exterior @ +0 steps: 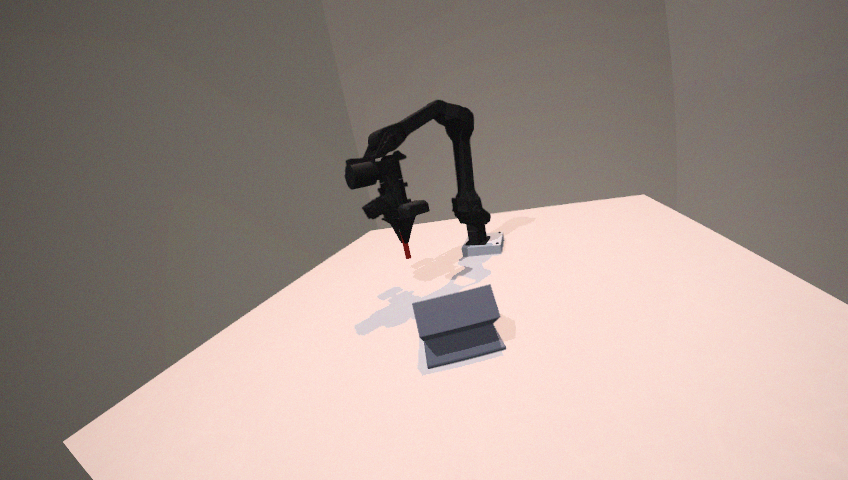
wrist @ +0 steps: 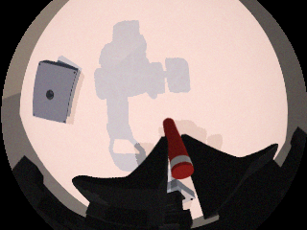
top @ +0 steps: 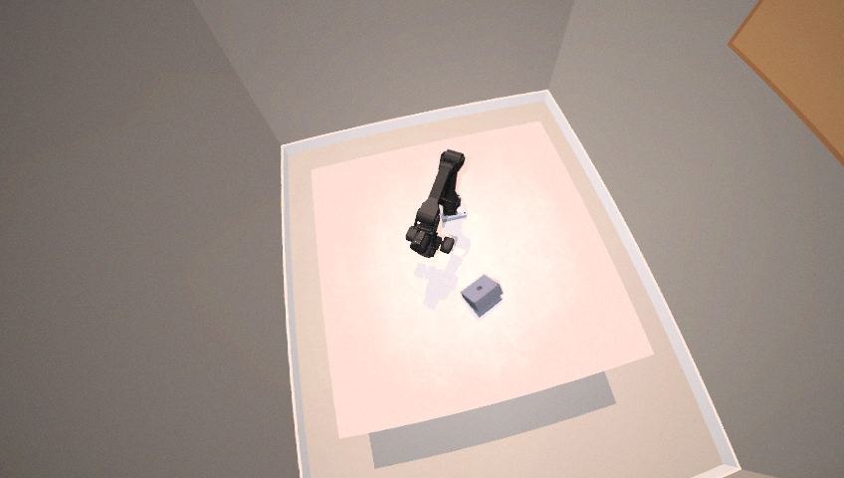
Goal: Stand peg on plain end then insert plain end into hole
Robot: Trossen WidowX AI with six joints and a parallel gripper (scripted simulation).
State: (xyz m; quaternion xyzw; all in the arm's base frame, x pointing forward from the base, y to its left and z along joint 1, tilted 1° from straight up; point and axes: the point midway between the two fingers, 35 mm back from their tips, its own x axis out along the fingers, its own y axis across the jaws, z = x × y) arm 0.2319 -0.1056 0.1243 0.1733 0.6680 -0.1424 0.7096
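The grey sloped panel is 190 mm to the left of my gripper tip, 180 mm ahead of it and 80 mm below it. Also, from my gripper tip: red peg 20 mm above.
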